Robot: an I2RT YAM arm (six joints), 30 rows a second.
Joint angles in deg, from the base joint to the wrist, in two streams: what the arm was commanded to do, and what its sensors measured. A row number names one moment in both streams.
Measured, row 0: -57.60 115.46 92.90 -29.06 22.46 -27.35
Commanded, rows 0 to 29: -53.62 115.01 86.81 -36.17 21.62 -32.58; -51.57 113.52 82.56 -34.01 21.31 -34.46; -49.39 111.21 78.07 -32.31 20.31 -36.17; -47.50 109.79 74.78 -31.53 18.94 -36.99; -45.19 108.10 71.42 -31.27 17.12 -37.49; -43.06 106.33 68.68 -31.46 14.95 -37.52; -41.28 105.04 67.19 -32.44 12.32 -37.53; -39.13 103.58 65.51 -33.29 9.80 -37.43; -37.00 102.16 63.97 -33.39 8.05 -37.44; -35.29 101.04 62.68 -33.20 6.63 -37.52; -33.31 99.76 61.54 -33.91 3.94 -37.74; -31.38 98.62 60.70 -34.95 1.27 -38.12; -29.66 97.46 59.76 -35.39 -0.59 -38.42; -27.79 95.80 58.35 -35.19 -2.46 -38.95; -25.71 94.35 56.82 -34.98 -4.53 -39.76; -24.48 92.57 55.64 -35.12 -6.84 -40.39; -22.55 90.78 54.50 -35.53 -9.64 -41.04; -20.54 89.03 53.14 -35.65 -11.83 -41.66; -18.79 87.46 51.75 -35.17 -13.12 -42.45; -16.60 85.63 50.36 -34.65 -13.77 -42.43; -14.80 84.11 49.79 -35.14 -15.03 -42.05; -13.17 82.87 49.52 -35.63 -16.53 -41.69; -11.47 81.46 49.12 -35.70 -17.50 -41.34; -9.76 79.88 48.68 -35.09 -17.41 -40.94; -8.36 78.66 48.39 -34.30 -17.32 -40.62; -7.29 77.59 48.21 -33.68 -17.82 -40.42; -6.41 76.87 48.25 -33.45 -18.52 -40.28; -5.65 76.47 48.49 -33.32 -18.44 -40.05; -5.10 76.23 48.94 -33.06 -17.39 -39.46; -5.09 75.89 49.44 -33.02 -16.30 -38.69
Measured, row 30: -5.69 76.66 48.69 -34.26 -16.10 -40.51
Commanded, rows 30 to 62: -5.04 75.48 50.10 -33.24 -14.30 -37.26; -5.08 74.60 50.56 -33.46 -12.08 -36.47; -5.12 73.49 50.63 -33.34 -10.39 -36.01; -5.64 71.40 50.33 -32.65 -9.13 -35.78; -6.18 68.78 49.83 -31.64 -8.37 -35.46; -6.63 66.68 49.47 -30.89 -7.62 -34.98; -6.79 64.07 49.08 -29.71 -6.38 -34.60; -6.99 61.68 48.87 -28.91 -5.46 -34.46; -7.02 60.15 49.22 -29.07 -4.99 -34.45; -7.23 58.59 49.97 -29.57 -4.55 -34.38; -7.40 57.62 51.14 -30.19 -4.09 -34.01; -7.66 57.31 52.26 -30.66 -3.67 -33.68; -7.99 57.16 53.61 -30.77 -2.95 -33.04; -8.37 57.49 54.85 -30.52 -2.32 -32.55; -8.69 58.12 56.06 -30.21 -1.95 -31.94; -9.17 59.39 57.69 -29.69 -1.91 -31.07; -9.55 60.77 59.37 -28.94 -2.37 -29.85; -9.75 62.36 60.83 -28.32 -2.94 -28.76; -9.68 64.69 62.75 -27.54 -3.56 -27.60; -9.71 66.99 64.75 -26.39 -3.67 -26.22; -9.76 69.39 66.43 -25.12 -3.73 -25.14; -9.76 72.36 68.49 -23.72 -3.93 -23.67; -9.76 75.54 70.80 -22.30 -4.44 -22.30; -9.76 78.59 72.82 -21.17 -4.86 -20.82; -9.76 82.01 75.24 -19.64 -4.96 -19.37; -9.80 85.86 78.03 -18.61 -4.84 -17.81; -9.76 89.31 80.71 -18.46 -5.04 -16.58; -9.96 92.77 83.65 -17.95 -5.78 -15.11; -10.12 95.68 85.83 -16.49 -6.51 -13.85; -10.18 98.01 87.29 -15.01 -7.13 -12.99; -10.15 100.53 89.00 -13.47 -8.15 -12.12; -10.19 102.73 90.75 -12.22 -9.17 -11.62; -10.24 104.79 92.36 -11.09 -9.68 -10.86
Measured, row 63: -10.26 101.60 89.43 -16.99 -6.66 -15.33
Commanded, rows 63 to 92: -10.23 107.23 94.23 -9.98 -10.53 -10.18; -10.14 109.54 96.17 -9.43 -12.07 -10.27; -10.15 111.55 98.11 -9.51 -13.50 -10.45; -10.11 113.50 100.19 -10.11 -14.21 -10.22; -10.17 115.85 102.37 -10.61 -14.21 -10.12; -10.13 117.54 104.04 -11.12 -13.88 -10.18; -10.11 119.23 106.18 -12.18 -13.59 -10.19; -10.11 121.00 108.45 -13.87 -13.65 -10.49; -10.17 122.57 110.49 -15.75 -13.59 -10.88; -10.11 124.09 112.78 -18.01 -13.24 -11.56; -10.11 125.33 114.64 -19.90 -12.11 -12.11; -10.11 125.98 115.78 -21.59 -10.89 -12.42; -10.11 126.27 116.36 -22.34 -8.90 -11.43; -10.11 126.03 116.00 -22.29 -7.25 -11.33; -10.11 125.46 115.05 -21.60 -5.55 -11.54; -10.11 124.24 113.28 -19.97 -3.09 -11.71; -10.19 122.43 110.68 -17.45 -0.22 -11.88; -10.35 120.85 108.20 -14.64 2.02 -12.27; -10.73 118.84 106.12 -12.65 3.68 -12.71; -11.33 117.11 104.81 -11.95 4.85 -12.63; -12.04 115.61 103.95 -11.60 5.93 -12.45; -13.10 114.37 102.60 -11.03 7.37 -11.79; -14.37 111.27 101.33 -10.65 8.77 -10.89; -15.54 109.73 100.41 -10.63 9.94 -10.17; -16.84 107.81 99.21 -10.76 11.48 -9.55; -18.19 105.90 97.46 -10.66 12.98 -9.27; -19.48 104.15 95.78 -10.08 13.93 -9.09; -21.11 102.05 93.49 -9.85 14.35 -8.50; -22.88 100.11 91.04 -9.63 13.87 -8.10; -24.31 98.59 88.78 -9.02 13.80 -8.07
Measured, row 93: -22.11 101.10 92.44 -10.76 10.70 -9.91
